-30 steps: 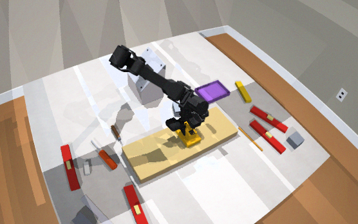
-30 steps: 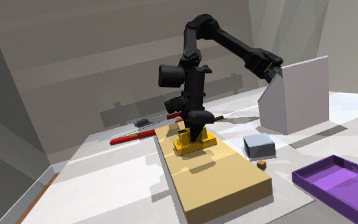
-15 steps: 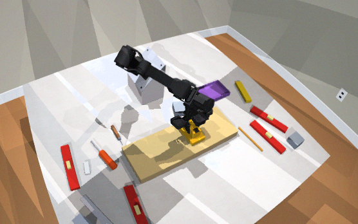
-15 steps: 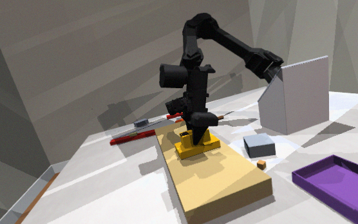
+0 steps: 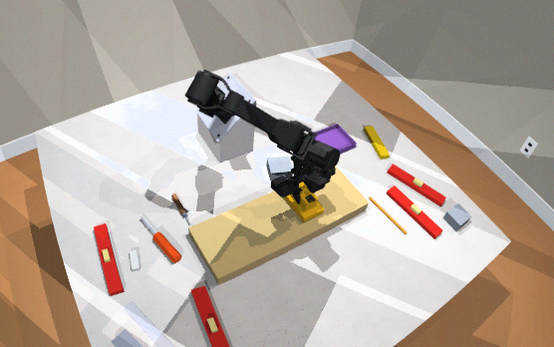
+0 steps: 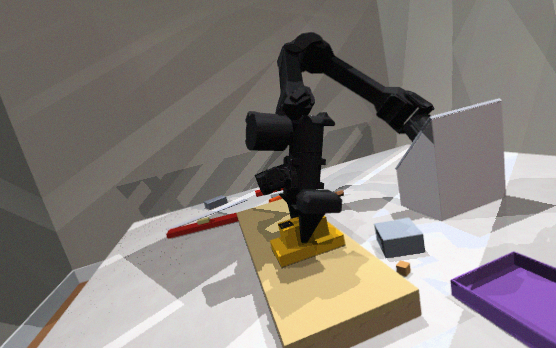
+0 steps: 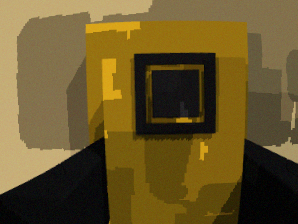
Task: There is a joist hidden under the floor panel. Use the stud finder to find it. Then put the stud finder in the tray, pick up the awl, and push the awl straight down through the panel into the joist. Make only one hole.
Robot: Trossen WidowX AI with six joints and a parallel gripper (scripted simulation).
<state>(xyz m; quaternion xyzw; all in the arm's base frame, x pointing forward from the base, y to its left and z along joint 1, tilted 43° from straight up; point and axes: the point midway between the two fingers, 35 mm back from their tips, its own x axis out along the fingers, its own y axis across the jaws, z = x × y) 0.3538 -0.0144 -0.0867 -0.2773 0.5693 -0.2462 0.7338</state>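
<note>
Now: the small brown cube 13 cm behind my gripper tip, 11 cm to the left of it and 6 cm below it. The rest, counted from my gripper tip: yellow stud finder: 1 cm ahead, 2 cm above; pencil: 16 cm ahead, 23 cm to the left, 6 cm below; purple tray: 19 cm behind, 27 cm to the left, 5 cm below.
</note>
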